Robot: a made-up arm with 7 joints.
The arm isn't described. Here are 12 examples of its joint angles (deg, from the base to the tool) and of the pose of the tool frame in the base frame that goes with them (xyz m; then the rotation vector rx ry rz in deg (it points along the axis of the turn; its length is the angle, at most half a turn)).
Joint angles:
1: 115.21 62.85 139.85 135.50 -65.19 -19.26 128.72
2: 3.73 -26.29 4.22 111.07 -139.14 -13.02 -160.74
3: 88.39 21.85 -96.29 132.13 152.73 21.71 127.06
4: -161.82 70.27 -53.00 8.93 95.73 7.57 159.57
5: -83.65 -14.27 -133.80 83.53 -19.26 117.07 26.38
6: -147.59 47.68 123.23 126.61 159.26 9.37 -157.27
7: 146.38 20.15 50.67 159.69 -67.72 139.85 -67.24
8: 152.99 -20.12 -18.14 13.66 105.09 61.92 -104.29
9: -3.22 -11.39 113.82 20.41 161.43 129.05 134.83
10: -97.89 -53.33 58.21 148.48 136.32 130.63 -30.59
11: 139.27 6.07 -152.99 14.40 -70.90 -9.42 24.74
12: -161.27 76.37 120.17 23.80 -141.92 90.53 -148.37
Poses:
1: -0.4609 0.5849 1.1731 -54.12 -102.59 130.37
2: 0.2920 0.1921 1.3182 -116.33 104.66 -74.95
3: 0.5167 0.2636 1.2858 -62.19 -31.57 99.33
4: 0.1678 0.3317 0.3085 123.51 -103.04 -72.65
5: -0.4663 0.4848 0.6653 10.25 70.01 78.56
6: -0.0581 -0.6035 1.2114 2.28 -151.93 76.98
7: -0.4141 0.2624 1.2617 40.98 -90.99 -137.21
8: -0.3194 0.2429 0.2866 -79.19 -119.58 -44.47
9: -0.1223 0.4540 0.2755 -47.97 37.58 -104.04
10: 0.3011 0.6260 1.0657 96.39 80.24 85.95
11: 0.3402 -0.0273 0.2360 79.65 8.32 44.00
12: 0.3400 -0.3490 0.6480 4.89 149.22 6.01
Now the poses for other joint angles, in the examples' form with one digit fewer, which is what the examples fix.
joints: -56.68 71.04 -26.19 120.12 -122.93 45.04 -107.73
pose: 0.350 -0.919 0.261 19.5 175.4 -10.9
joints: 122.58 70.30 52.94 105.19 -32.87 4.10 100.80
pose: -0.900 0.425 0.348 99.0 89.4 -2.7
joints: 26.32 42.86 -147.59 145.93 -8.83 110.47 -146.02
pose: 0.378 0.098 1.354 44.2 65.4 -36.2
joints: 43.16 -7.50 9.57 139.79 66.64 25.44 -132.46
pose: 0.255 0.261 1.436 -5.3 -61.4 163.9
